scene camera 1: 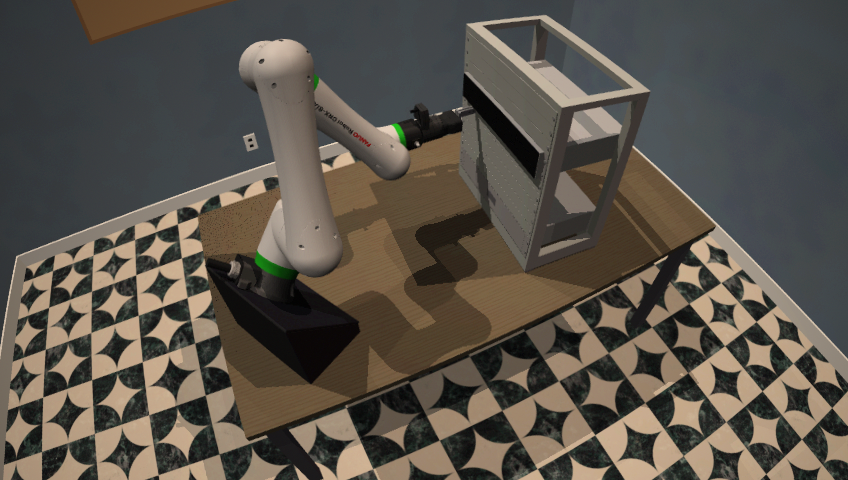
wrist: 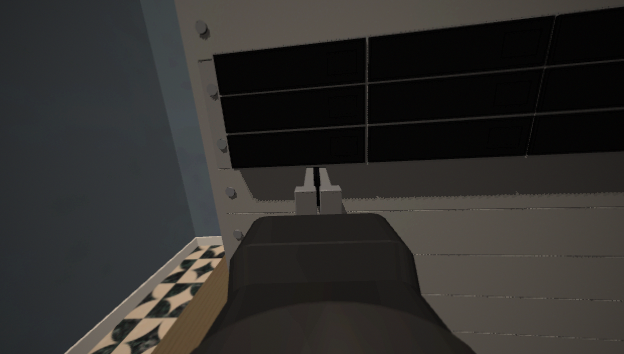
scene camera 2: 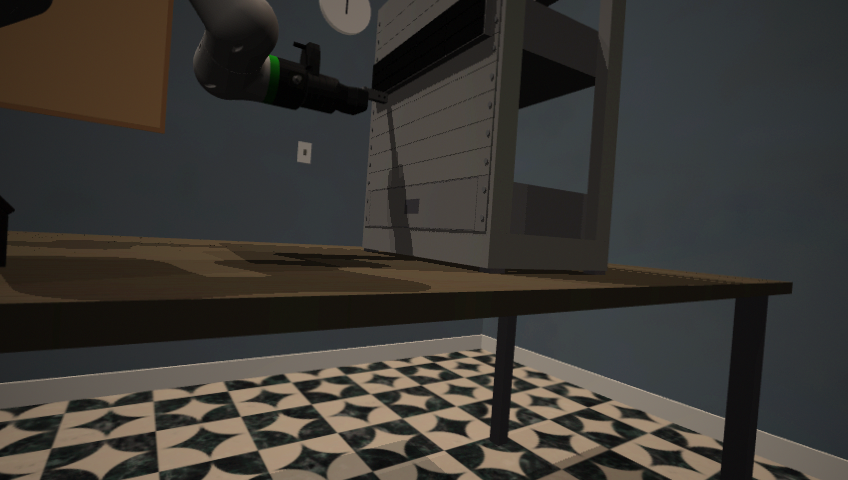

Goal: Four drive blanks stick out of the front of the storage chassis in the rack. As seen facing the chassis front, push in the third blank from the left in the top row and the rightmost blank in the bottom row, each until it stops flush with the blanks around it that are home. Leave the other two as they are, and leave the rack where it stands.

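Where they show: gripper, between the fingertips: [scene camera 1: 474, 109] [wrist: 316, 178] [scene camera 2: 386, 98]; arm's base, origin of its link: [scene camera 1: 267, 288].
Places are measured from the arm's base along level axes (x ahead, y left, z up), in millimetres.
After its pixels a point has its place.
The storage chassis [scene camera 1: 502, 126] @(x 717, y 211, z 227 mm) [scene camera 2: 437, 44] @(x 723, y 166, z 211 mm) is a black band across the front of the grey rack [scene camera 1: 589, 52] @(x 990, y 255, z 422 mm) [scene camera 2: 504, 178] @(x 779, y 2, z -47 mm). In the wrist view its front is a dark grid of three rows; the left-end bottom blank [wrist: 285, 149] @(x 693, y 420, z 195 mm) and the middle-row blank above it [wrist: 285, 111] @(x 694, y 417, z 223 mm) show, with part of the columns to the right. It is too dark to tell which blanks stick out. The right end lies outside the wrist view. My gripper [scene camera 1: 473, 110] @(x 706, y 399, z 168 mm) [scene camera 2: 385, 97] @(x 706, y 399, z 168 mm) [wrist: 316, 178] @(x 706, y 399, z 168 mm) is shut and empty. Its tips appear just below the left-end bottom blank; contact cannot be told.
Grey panels [scene camera 2: 434, 142] @(x 736, y 178, z 32 mm) [wrist: 500, 230] @(x 728, y 245, z 115 mm) with bolts along their edges fill the rack front below the chassis. The rack stands on the wooden table [scene camera 1: 392, 202] @(x 428, y 422, z -196 mm) [scene camera 2: 684, 282] @(x 1127, y -67, z -196 mm). The arm's black base [scene camera 1: 315, 333] @(x 109, y -160, z -12 mm) stands at the table's other end. A wall lies behind.
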